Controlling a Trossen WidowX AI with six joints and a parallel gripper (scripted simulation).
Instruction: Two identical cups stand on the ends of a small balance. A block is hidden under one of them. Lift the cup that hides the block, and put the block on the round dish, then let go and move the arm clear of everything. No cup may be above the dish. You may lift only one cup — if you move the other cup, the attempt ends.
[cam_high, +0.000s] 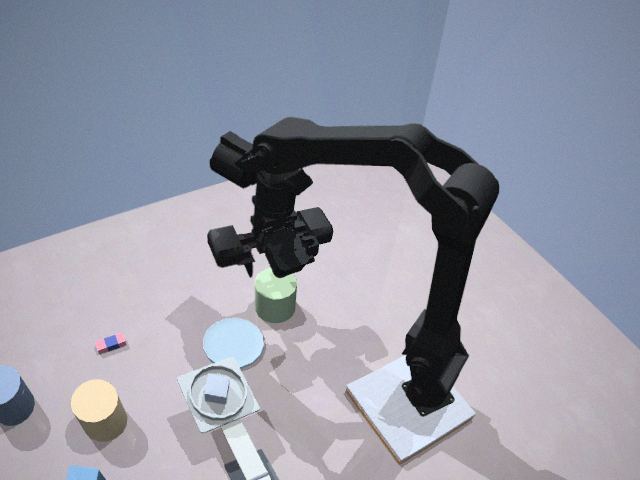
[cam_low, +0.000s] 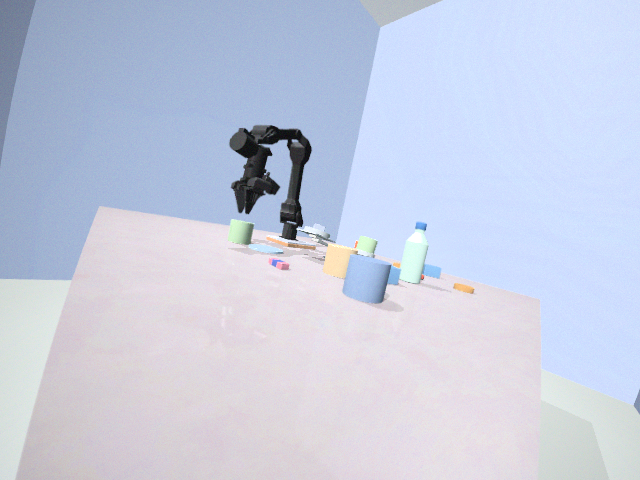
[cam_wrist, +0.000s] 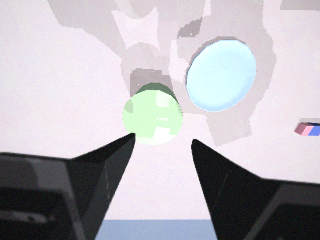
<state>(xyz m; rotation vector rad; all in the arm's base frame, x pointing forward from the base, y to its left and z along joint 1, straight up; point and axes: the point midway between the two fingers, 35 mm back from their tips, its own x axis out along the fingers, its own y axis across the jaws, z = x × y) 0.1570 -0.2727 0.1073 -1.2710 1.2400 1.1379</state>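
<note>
Right now my gripper tip is 150 mm short of the pale lavender block and 180 mm to the right of it. Also, from my gripper tip: round light-blue dish 80 mm ahead, 60 mm to the left, 90 mm below; then pink-and-blue piece 280 mm ahead, 10 mm to the right, 80 mm below; then tan cylinder 330 mm ahead, 110 mm to the left, 50 mm below.
</note>
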